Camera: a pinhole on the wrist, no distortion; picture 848 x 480 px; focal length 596.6 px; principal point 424.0 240.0 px. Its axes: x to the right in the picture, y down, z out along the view. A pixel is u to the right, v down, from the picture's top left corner.
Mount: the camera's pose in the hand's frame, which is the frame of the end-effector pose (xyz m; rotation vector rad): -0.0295 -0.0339 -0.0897 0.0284 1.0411 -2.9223
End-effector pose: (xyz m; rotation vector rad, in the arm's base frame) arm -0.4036 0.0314 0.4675 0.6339 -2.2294 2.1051
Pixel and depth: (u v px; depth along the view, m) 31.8 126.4 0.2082
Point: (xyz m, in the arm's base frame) -0.4344 -0.0966 0.6119
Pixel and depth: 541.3 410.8 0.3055
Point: -0.2123 -0.0346 0.7179
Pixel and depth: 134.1 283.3 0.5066
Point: -0.4151 -0.3100 0.8587
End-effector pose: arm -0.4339 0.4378 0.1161 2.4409 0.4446 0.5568
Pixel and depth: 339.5 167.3 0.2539
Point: -0.3999 0.5099 -0.0805
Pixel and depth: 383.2 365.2 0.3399
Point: -0.4310 0.6085 -0.1660
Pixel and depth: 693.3 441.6 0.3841
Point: -0.6160 0.5902 -0.2634
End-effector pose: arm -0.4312 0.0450 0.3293 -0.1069 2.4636 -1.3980
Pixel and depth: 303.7 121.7 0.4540
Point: -0.4096 -0.3623 0.3736
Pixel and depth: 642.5 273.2 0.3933
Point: -0.2328 -0.2391 0.5326
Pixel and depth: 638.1 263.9 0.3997
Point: -0.2304 -0.2461 0.5279
